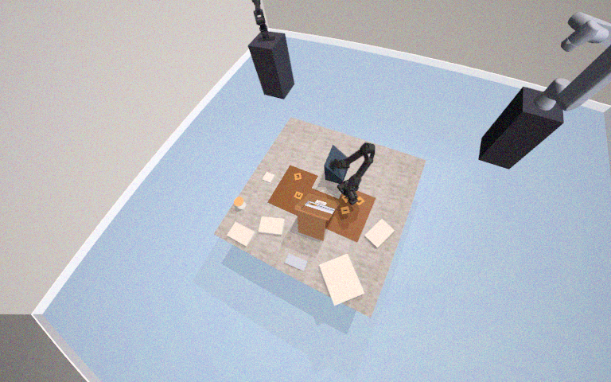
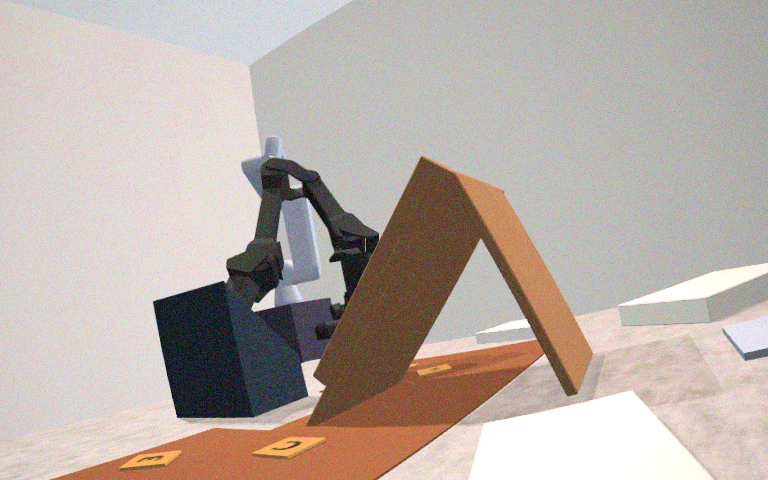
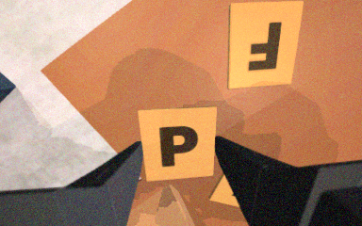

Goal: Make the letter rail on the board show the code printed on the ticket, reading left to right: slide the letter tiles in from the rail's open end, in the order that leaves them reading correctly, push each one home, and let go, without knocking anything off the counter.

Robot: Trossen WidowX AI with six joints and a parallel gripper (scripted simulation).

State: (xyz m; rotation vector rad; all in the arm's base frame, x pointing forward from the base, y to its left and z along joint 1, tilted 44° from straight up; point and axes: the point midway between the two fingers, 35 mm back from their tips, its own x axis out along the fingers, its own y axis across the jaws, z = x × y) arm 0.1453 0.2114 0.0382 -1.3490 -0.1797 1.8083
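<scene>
Right now the j tile is 9 cm ahead of my gripper tip, 2 cm to the left of it and 2 cm below it. Also, from my gripper tip: white ticket 15 cm to the right, 14 cm ahead, 8 cm above; then brown mat 18 cm to the right, 5 cm ahead, 2 cm below; then orange tile marked p right at my gripper tip.
</scene>
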